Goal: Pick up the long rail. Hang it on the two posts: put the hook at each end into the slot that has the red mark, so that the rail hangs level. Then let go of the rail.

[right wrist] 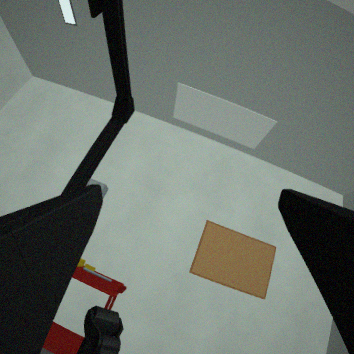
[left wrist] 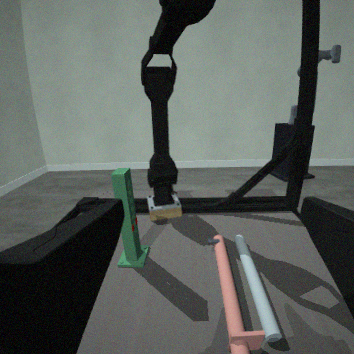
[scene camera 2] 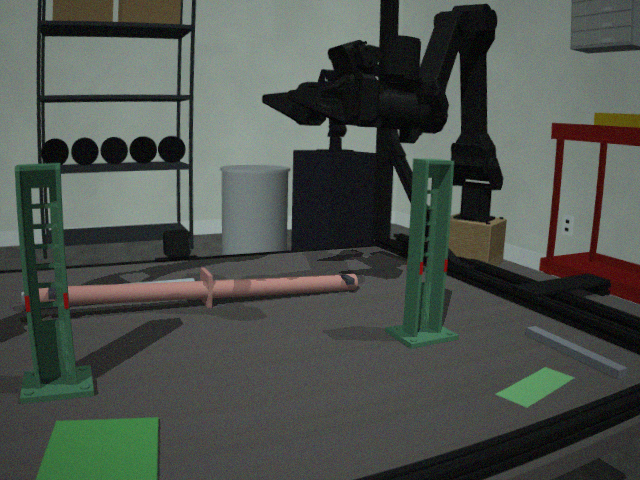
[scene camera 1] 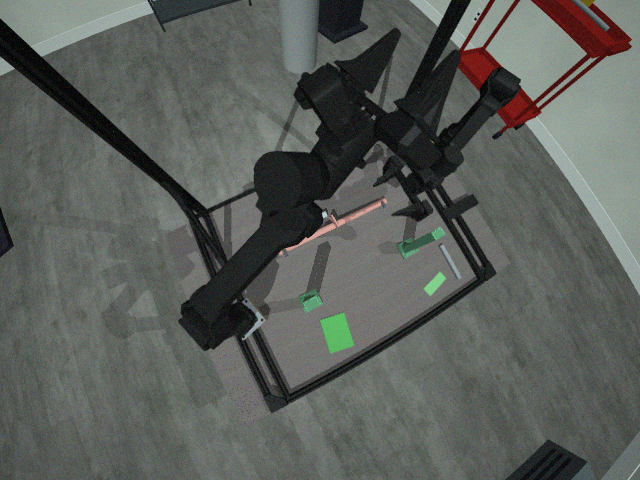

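Pixels of known places: left gripper, fingertip midpoint: [left wrist: 213,206] [scene camera 2: 274,96] [scene camera 1: 382,200]; right gripper, fingertip midpoint: [right wrist: 192,195] [scene camera 1: 425,39]; left arm's base at its link origin: [scene camera 2: 474,218]; right arm's base at its link origin: [left wrist: 162,200] [scene camera 1: 244,319].
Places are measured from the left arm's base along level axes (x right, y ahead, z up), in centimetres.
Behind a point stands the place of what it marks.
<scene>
The long pink rail [scene camera 1: 361,210] {x 14.0, y 39.7, z -5.7 cm} [scene camera 2: 294,284] {x 12.3, y 39.5, z -6.5 cm} [left wrist: 228,287] {x 23.3, y 57.5, z -4.8 cm} lies on the table behind the posts, with a crosspiece near its middle and dark hooks at its ends. One green post [scene camera 1: 310,301] {x 12.4, y 77.7, z 12.9 cm} [scene camera 2: 67,330] {x 9.9, y 77.1, z -2.5 cm} [left wrist: 129,215] {x 11.9, y 75.6, z 3.8 cm} stands at the left in both scene views. The other green post [scene camera 1: 408,249] {x -8.4, y 43.2, z -4.6 cm} [scene camera 2: 410,304] {x -8.0, y 42.9, z -4.4 cm} stands to the right. Both carry red marks about midway up or lower. My left gripper [scene camera 1: 384,198] {x 11.0, y 46.2, z 19.8 cm} [scene camera 2: 264,98] {x 11.0, y 46.2, z 19.8 cm} [left wrist: 213,206] {x 11.0, y 46.2, z 19.8 cm} is open and empty, above the table near the rail's right end. My right gripper [scene camera 1: 428,41] {x 18.1, y 50.0, z 58.2 cm} [right wrist: 192,195] {x 18.1, y 50.0, z 58.2 cm} is open and empty, high up and pointing upward.
A pale tube [left wrist: 257,290] {x 28.2, y 55.2, z -6.3 cm} lies close beside the rail. A grey bar [scene camera 1: 449,261] {x -26.3, y 36.3, z -7.8 cm} [scene camera 2: 576,351] {x -27.5, y 37.3, z -7.8 cm}, a small green patch [scene camera 1: 434,283] {x -25.0, y 47.2, z -8.7 cm} [scene camera 2: 535,386] {x -25.2, y 47.4, z -8.7 cm} and a larger green patch [scene camera 1: 337,333] {x -2.3, y 82.2, z -8.4 cm} [scene camera 2: 103,449] {x -1.3, y 81.2, z -8.4 cm} lie before the posts. A black frame [scene camera 1: 382,343] {x -17.6, y 76.8, z -7.5 cm} edges the table.
</scene>
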